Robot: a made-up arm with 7 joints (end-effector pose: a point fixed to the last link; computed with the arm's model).
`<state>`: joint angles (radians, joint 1 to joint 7).
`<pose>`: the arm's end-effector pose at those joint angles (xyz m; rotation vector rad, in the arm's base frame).
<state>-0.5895 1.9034 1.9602 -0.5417 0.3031 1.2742 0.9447</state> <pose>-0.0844 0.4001 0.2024 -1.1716 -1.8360 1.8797</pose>
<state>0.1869 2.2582 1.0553 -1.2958 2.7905 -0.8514 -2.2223</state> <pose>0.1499 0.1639 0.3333 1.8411 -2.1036 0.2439</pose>
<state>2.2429 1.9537 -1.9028 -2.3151 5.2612 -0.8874 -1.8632</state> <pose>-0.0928 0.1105 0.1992 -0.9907 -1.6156 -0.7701</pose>
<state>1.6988 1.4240 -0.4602 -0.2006 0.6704 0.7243 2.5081</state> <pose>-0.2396 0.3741 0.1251 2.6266 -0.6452 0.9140</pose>
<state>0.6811 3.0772 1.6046 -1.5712 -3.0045 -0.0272 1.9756</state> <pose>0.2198 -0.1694 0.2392 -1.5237 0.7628 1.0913</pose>
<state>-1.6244 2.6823 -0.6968 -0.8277 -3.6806 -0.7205 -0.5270</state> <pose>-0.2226 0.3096 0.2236 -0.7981 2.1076 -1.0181</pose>
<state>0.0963 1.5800 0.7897 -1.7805 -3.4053 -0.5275 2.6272</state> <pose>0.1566 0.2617 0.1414 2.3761 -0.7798 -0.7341</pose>
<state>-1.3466 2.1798 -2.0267 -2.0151 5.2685 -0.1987 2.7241</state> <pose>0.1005 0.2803 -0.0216 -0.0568 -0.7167 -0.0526</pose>
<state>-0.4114 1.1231 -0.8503 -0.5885 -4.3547 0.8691 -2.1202</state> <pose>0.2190 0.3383 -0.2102 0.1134 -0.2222 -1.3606</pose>
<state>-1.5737 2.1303 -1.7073 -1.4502 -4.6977 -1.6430 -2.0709</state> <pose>0.1377 0.3436 0.0950 -2.6573 1.0134 0.2473</pose>
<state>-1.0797 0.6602 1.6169 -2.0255 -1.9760 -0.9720 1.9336</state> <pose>0.1194 0.2710 0.0192 1.0233 -2.5852 0.4074</pose>
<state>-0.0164 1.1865 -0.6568 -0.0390 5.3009 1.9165 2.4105</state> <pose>0.0176 0.4221 -0.1808 2.7653 -1.3354 -0.0142</pose>
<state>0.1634 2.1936 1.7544 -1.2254 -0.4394 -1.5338 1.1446</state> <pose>0.0106 0.1773 0.3675 -0.8621 1.7017 2.3555</pose>
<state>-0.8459 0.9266 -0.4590 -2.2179 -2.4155 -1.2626 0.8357</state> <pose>0.2619 0.0275 0.0066 -1.4580 0.3881 2.3930</pose>
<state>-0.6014 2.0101 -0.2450 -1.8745 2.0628 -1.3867 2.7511</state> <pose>0.1873 0.1981 0.1704 -3.1160 -0.0209 -0.0416</pose>
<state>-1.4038 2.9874 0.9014 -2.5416 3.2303 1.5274 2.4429</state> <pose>-0.1581 -0.0796 0.1019 -0.1628 -1.0264 1.3135</pose>
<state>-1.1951 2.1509 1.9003 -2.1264 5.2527 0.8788 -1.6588</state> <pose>-0.2359 0.1310 0.0731 1.1842 0.1215 2.4284</pose>
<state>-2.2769 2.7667 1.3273 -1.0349 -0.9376 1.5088 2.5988</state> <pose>-0.3356 0.1986 -0.1724 0.7736 -0.2207 -0.1782</pose>
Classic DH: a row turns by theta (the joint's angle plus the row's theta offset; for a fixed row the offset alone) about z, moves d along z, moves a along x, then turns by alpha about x. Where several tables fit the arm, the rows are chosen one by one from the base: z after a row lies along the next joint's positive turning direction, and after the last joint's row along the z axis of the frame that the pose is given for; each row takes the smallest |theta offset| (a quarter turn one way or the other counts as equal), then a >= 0, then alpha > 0; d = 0 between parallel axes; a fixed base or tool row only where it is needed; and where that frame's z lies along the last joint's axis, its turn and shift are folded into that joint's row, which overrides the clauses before.
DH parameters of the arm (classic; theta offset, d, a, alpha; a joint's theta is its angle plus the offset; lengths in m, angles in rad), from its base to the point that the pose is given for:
base (fixed): 0 0 0 -1.2217
joint 1: 1.5708 0 0 1.5708
joint 2: 1.2217 0 0 -1.5708
joint 3: -1.5708 -0.2745 0.0308 -1.5708
joint 4: 0 0 -0.0223 1.5708
joint 5: 0 -0.184 0 -1.5708
joint 6: 0 0 0 1.5708
joint 7: 0 0 0 0

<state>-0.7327 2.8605 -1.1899 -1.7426 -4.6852 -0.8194 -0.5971</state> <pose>-0.0045 0.2561 0.2263 1.6469 -1.4416 -0.9197</pose>
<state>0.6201 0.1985 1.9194 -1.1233 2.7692 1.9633 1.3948</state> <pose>-0.2823 0.2082 -0.2280 -2.5484 -0.8110 1.2564</pose>
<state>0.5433 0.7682 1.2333 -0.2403 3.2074 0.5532 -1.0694</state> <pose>-0.1910 0.3380 -0.2496 0.2028 -2.0403 2.2125</pose>
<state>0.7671 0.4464 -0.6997 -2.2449 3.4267 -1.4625 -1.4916</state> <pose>-0.0267 -0.0168 -0.2567 -0.1031 0.4114 1.1281</pose>
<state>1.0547 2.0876 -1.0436 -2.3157 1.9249 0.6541 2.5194</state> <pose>-0.0652 0.2270 -0.0683 1.4665 0.9894 2.4964</pose>
